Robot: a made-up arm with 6 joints.
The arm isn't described. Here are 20 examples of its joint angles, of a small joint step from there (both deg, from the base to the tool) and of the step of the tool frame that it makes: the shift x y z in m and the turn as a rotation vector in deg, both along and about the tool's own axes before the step.
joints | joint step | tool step
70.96 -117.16 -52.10 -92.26 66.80 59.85 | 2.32 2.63 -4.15 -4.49 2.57 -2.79 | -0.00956 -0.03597 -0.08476 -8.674 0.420 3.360
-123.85 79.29 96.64 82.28 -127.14 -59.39 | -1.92 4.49 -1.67 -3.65 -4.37 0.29 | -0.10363 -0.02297 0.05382 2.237 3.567 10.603
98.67 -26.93 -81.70 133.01 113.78 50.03 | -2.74 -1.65 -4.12 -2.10 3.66 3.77 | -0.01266 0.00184 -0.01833 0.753 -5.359 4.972
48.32 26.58 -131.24 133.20 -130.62 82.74 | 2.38 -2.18 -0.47 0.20 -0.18 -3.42 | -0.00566 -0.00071 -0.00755 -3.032 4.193 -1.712
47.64 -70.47 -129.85 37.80 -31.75 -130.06 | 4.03 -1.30 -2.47 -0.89 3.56 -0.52 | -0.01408 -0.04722 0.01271 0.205 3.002 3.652
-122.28 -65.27 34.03 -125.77 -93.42 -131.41 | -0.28 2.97 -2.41 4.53 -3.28 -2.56 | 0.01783 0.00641 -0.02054 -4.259 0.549 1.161
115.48 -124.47 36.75 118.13 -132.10 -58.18 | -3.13 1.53 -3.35 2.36 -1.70 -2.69 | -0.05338 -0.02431 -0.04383 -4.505 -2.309 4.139
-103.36 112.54 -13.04 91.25 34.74 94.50 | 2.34 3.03 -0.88 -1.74 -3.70 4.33 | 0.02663 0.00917 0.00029 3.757 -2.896 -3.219
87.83 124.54 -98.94 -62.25 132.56 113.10 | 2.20 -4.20 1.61 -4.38 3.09 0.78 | -0.13549 -0.00434 -0.02653 -2.123 8.004 6.879
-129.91 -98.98 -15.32 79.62 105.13 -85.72 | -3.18 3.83 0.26 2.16 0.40 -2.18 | 0.00597 0.02700 -0.04859 -6.632 -1.302 -2.185
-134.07 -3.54 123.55 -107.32 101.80 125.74 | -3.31 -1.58 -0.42 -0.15 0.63 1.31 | -0.02896 -0.00763 0.02546 2.086 1.107 1.836
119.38 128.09 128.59 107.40 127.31 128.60 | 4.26 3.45 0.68 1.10 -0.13 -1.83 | 0.01955 0.01316 -0.00515 -0.850 0.406 0.015
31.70 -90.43 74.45 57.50 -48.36 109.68 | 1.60 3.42 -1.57 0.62 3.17 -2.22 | -0.00133 -0.00119 -0.01104 -2.026 0.618 0.695
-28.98 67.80 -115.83 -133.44 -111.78 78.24 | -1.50 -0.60 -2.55 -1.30 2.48 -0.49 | -0.01065 0.00629 -0.00028 1.182 -2.648 3.197
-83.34 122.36 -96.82 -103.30 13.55 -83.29 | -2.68 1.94 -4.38 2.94 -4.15 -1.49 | -0.07191 -0.08673 -0.07955 -5.878 -3.803 8.157
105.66 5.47 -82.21 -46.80 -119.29 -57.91 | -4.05 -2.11 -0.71 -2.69 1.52 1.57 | -0.04677 0.00089 0.03589 3.793 -1.527 1.448
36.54 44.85 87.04 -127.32 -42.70 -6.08 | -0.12 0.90 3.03 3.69 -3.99 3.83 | -0.06674 -0.02822 0.02563 3.424 4.558 5.103
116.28 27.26 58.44 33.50 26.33 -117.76 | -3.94 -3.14 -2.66 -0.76 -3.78 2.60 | -0.04449 -0.01255 0.00259 2.914 -1.537 6.357
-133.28 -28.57 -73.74 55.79 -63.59 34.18 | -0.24 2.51 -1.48 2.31 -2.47 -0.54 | -0.03767 -0.01105 0.01195 -0.822 2.605 1.984
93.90 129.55 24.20 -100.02 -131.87 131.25 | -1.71 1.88 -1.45 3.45 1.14 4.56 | 0.01499 -0.00955 0.02061 5.252 1.160 2.711
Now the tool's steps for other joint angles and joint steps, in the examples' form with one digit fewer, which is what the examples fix.
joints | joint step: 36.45 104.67 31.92 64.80 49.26 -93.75 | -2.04 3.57 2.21 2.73 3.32 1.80
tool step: 0.0176 0.0459 -0.0326 -1.78 -1.21 -1.48
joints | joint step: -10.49 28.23 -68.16 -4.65 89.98 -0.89 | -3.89 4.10 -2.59 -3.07 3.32 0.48
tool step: 0.1516 0.0138 -0.0837 -5.59 0.14 -6.99
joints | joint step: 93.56 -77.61 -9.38 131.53 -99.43 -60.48 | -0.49 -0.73 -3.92 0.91 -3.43 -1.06
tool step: -0.0126 -0.0101 -0.0280 -2.75 -1.93 2.03
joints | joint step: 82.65 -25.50 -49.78 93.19 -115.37 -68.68 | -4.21 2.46 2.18 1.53 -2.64 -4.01
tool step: 0.0360 -0.0085 0.0073 -0.31 0.17 -2.40
